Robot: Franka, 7 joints.
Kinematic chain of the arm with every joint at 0, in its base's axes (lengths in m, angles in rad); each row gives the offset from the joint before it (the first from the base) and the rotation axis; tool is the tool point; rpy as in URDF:
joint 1: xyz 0 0 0.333 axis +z
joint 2: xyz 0 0 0 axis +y
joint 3: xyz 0 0 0.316 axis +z
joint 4: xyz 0.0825 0 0 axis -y
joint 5: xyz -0.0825 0 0.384 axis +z
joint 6: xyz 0 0 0 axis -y
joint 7: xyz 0.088 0 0 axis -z
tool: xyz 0 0 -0.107 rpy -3.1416 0 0
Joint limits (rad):
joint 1: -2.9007..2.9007
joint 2: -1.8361..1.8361
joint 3: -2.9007..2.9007
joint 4: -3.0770..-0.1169
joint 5: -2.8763..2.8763
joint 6: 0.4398..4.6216
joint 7: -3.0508..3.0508
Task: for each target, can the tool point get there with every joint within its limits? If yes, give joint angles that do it. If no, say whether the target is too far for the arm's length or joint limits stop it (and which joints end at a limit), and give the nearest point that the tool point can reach.
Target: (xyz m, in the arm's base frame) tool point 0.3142 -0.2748 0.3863
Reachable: yes | joints 0.5370 0.1930 -1.2291 -2.0673 -0.1685 1.0304 -0.4382
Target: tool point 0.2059 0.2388 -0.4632
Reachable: no: joint limits stop it (at a limit: joint 2) | nearest point 0.2025 0.2349 -0.3601 | short by 0.103 m
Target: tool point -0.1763 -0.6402 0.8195
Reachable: yes | joints -1.5493 1.2309 -2.1812 -0.6394 -1.6943 1.7095 1.6934
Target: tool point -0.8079 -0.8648 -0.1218
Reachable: no: too far | nearest point -0.5467 -0.5852 0.0253 | short by 0.410 m
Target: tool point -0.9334 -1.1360 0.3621
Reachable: no: too far | nearest point -0.5445 -0.6627 0.3500 | short by 0.613 m
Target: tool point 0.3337 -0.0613 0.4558
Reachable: yes | joints 0.6250 -0.5683 -0.3633 -2.6931 -1.5485 1.1028 2.2848
